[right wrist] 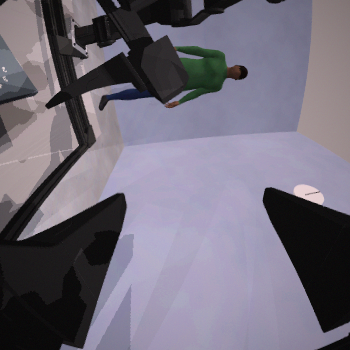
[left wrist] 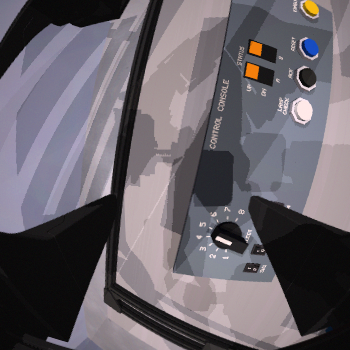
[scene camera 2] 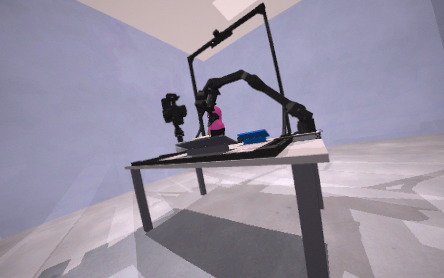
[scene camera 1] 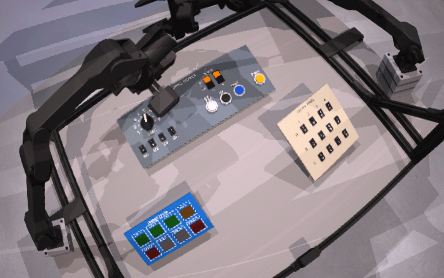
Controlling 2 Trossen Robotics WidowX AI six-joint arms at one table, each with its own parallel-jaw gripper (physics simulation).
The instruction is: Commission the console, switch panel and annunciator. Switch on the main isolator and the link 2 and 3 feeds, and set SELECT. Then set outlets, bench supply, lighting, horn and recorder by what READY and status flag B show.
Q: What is my right gripper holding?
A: Nothing.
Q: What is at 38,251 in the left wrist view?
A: My left gripper.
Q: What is my left gripper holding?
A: Nothing.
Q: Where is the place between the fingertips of my right gripper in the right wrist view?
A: At 195,197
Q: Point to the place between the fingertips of my left gripper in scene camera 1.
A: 150,81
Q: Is my right gripper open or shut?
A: Open.
